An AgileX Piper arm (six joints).
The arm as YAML. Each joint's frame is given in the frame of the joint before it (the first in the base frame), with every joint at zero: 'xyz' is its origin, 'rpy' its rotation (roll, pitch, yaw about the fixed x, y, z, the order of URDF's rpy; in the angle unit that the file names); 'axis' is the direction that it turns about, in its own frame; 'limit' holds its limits. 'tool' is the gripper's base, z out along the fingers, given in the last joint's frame.
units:
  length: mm
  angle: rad
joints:
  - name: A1
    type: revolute
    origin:
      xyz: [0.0, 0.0, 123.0]
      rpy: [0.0, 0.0, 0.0]
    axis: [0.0, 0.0, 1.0]
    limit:
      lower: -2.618
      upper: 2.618
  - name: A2
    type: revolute
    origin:
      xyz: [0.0, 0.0, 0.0]
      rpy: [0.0, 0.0, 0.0]
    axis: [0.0, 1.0, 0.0]
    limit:
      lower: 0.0
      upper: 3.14
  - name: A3
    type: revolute
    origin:
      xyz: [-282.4, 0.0, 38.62]
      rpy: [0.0, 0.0, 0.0]
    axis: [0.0, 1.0, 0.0]
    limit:
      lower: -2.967
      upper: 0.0
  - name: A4
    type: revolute
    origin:
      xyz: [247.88, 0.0, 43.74]
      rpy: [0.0, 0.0, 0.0]
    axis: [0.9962, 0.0, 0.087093]
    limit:
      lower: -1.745
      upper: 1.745
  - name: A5
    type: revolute
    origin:
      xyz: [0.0, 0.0, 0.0]
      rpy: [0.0, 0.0, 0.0]
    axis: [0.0, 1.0, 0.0]
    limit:
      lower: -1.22
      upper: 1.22
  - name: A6
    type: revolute
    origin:
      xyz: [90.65, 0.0, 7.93]
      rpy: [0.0, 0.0, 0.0]
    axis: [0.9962, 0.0, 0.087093]
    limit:
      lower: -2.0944
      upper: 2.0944
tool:
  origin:
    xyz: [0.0, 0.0, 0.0]
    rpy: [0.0, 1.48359, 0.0]
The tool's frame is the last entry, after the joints.
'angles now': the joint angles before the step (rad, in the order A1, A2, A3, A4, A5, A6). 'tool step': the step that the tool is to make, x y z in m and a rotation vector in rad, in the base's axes. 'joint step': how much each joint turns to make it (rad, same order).
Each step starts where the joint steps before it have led.
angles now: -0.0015 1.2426 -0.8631 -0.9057 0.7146 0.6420
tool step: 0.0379 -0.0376 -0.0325 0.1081 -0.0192 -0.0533
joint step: -0.1746 0.1851 -0.0451 0.0305 -0.2122 0.0353
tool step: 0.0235 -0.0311 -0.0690 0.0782 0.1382 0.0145
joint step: -0.1122 0.2304 0.0000 0.0308 -0.1498 -0.0644
